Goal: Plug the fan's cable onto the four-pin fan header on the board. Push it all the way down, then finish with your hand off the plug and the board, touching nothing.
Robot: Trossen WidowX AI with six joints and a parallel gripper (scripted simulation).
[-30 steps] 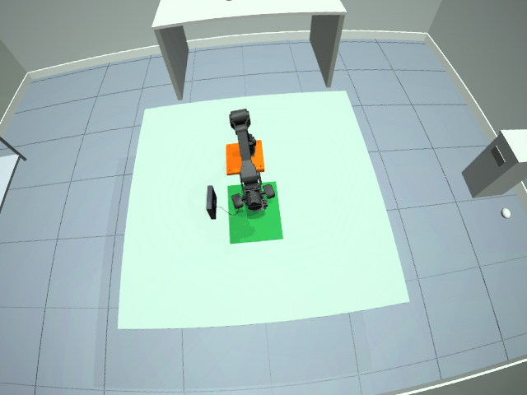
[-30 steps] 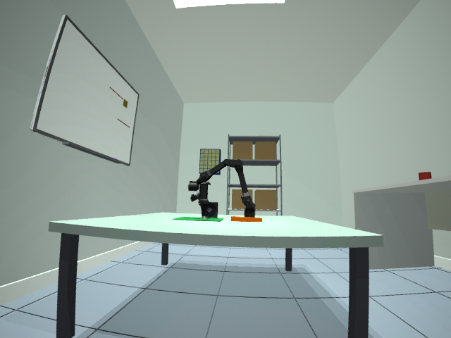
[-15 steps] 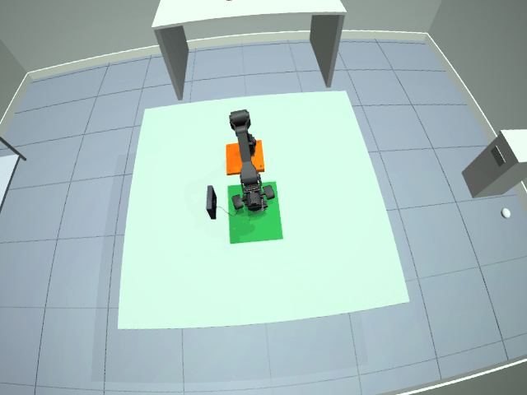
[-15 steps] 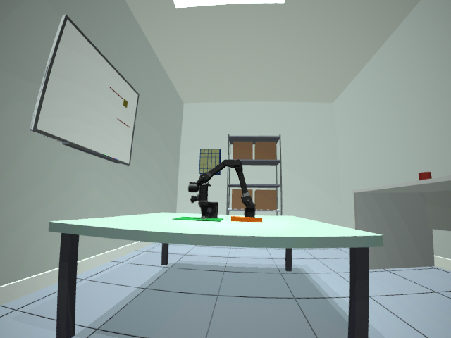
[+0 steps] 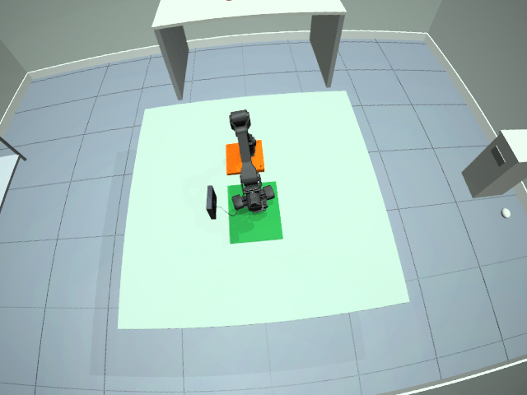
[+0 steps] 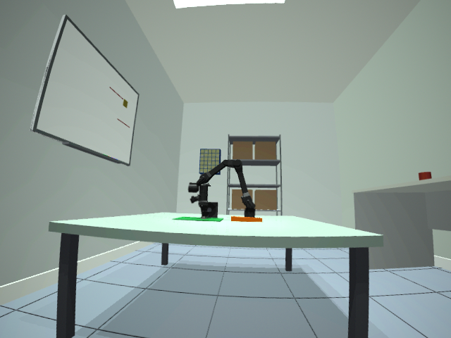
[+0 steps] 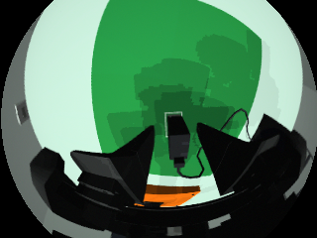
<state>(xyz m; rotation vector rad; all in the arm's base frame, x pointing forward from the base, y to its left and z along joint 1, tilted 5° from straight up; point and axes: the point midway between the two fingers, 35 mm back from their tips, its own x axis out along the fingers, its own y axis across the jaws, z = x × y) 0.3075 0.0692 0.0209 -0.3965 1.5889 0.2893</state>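
My gripper tip is 1 cm below the black plug and 1 cm past it. Round my gripper tip: white four-pin header 2 cm below, 1 cm behind; then green board 4 cm below, 2 cm ahead; then black fan 19 cm to the right, 4 cm above, 2 cm ahead.
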